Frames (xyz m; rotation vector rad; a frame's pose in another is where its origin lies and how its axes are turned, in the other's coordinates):
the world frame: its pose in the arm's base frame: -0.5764 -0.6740 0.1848 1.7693 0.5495 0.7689
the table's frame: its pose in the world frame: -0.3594 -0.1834 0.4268 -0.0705 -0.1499 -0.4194
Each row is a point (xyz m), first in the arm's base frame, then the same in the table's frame.
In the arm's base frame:
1: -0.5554 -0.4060 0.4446
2: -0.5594 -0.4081 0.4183
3: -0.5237 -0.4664 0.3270
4: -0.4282 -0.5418 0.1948
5: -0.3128 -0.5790 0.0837
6: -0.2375 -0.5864 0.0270
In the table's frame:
1: 0.3185 0.5929 -0.6789
2: 0.3195 0.5664 -0.6760
3: 0.3268 0.4857 -0.5957
4: 0.3753 0.3801 -0.4588
5: 0.4588 0.3006 -0.3415
6: 0.5210 0.2644 -0.2802

